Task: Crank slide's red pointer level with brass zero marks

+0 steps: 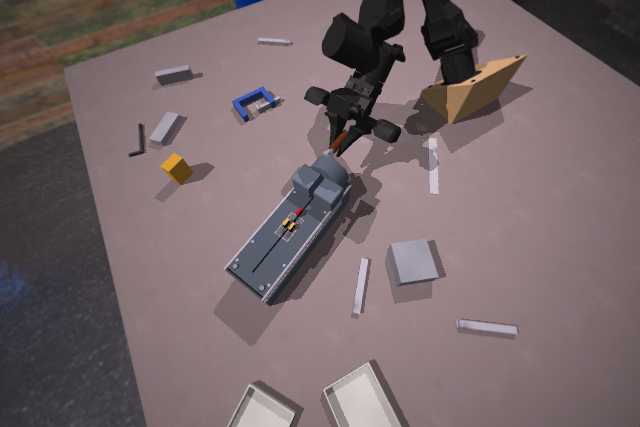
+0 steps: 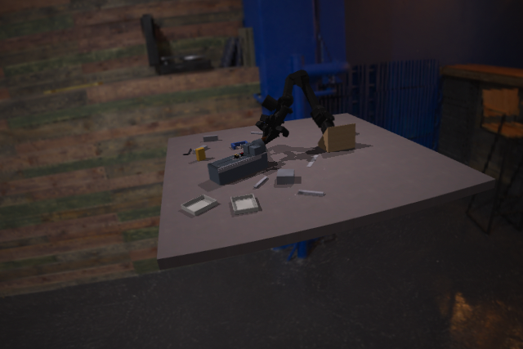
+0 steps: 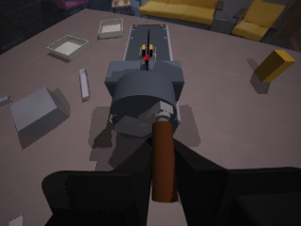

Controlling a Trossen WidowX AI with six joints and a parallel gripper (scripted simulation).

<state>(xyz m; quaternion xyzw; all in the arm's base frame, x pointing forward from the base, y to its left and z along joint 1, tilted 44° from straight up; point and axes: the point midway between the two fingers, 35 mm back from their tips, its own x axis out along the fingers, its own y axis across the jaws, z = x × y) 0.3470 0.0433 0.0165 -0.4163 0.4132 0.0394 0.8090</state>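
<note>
My gripper tip is now 120 mm short of the red pointer, 70 mm to the right of it and 10 mm above it. The rest, counted from my gripper tip: grey block (240 mm to the left, 70 mm below, 20 mm behind); blue clamp (290 mm to the right, 80 mm below, 50 mm ahead); brown crank handle (20 mm behind, 20 mm above, 10 mm to the right).
</note>
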